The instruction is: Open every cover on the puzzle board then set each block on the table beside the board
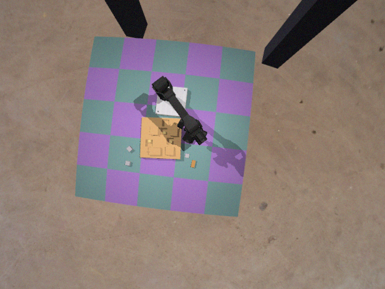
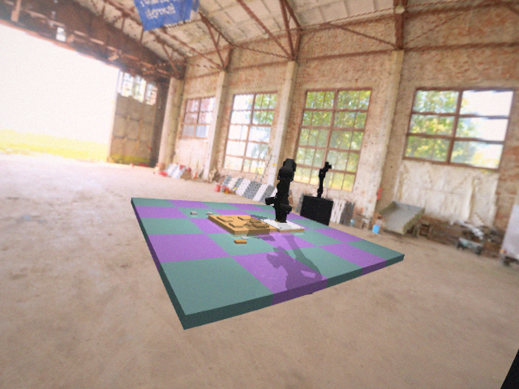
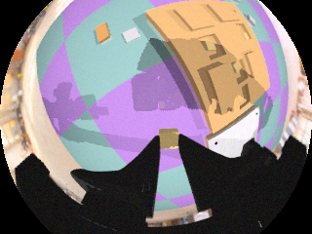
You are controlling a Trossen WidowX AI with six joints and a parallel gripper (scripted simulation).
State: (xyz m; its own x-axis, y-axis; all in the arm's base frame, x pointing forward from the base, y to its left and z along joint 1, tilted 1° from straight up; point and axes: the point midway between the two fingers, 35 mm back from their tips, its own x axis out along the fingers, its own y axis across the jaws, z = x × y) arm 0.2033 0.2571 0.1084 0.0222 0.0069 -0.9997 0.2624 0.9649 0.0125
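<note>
Right now the orange puzzle board is 19 cm to the right of my gripper tip, 10 cm ahead of it and 7 cm below it. From my gripper tip the other things lie so: orange block: 23 cm ahead, 9 cm below, 7 cm to the left.
</note>
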